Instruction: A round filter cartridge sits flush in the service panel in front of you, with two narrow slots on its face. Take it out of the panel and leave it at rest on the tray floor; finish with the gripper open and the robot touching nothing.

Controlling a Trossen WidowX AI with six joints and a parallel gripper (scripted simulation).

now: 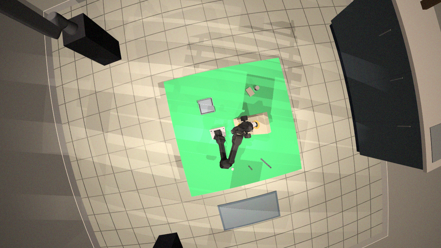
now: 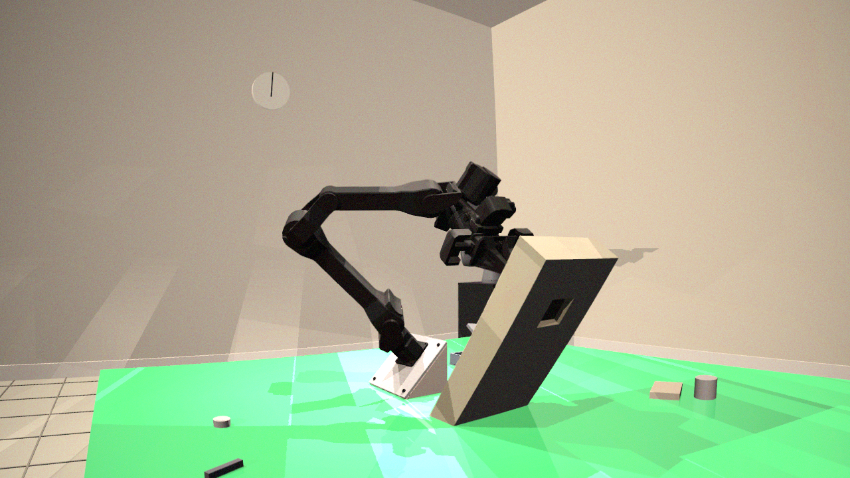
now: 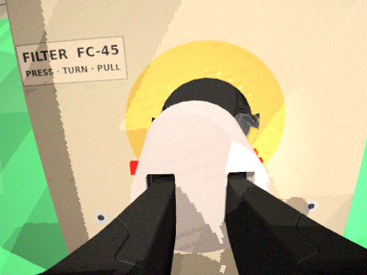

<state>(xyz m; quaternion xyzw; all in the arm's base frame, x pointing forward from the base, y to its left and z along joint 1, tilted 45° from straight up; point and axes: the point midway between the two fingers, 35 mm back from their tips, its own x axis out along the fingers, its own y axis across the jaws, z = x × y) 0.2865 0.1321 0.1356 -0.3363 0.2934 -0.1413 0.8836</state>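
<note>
My gripper tip is now 1 cm short of the tan service panel, 1 cm to the left of it and 11 cm above it. The rest, counted from my gripper tip: beige block: 13 cm ahead, 32 cm to the left, 25 cm below; round white filter cartridge: 1 cm ahead, 1 cm below; small white cylinder: 21 cm ahead, 34 cm to the left, 24 cm below.
</note>
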